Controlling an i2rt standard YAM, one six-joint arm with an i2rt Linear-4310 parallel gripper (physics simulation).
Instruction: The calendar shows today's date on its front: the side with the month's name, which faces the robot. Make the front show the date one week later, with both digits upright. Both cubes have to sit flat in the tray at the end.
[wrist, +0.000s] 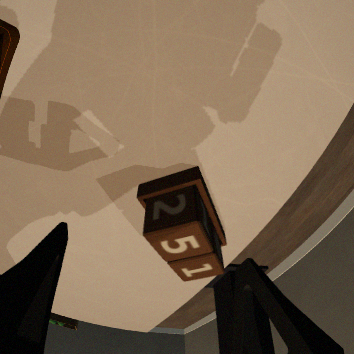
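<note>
The calendar's dark wooden tray (169, 182) stands right of the middle of the wrist view, tilted in the picture. Two brown cubes sit side by side at it. The nearer-to-middle cube (179, 243) shows a light 5 on its lit face and a dim 2 on a dark, shaded side face. The other cube (198, 270) shows a light 1 and lies towards the right finger. The digits appear turned sideways in this view. No month name can be read. My gripper (159, 251) is open, its black fingers wide apart and nearer the camera than the cubes; nothing is held.
The dark, orange-lined edge of a device (10, 45) shows at the upper left. A small object with green parts (64, 321) shows beyond the table's far edge at the lower left. The table's brown wooden border (305, 180) curves along the right. Arm shadows cross the tabletop (165, 85).
</note>
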